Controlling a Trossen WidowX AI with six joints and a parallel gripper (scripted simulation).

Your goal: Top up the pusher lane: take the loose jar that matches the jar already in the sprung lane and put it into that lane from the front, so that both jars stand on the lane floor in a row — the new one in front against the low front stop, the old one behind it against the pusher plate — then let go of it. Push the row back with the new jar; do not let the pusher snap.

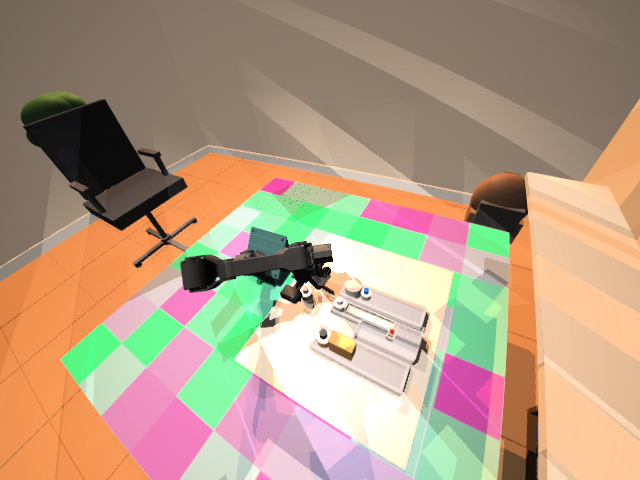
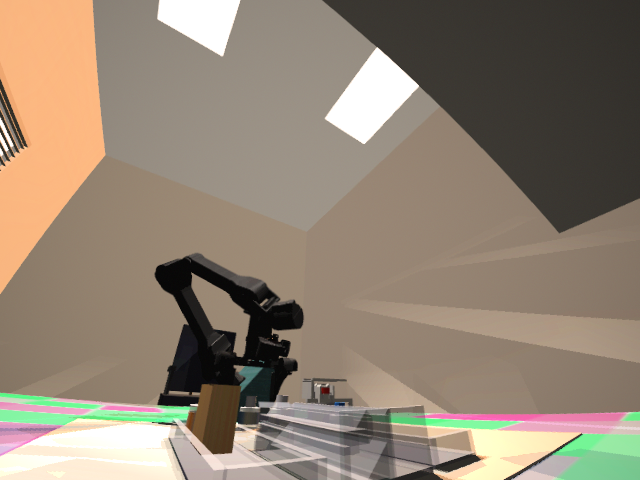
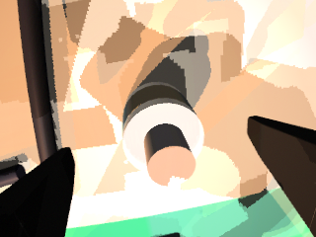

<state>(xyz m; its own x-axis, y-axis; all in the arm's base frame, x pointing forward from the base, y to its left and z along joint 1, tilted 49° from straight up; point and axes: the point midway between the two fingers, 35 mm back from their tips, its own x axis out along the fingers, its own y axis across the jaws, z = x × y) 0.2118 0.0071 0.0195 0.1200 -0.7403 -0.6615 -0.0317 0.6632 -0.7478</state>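
My gripper tip is 200 mm short of the brown block and 110 mm to the left of it. Also, from my gripper tip: clear lane rack: 280 mm ahead, 20 mm below; red-topped piece: 310 mm ahead, 10 mm to the right, 30 mm above.
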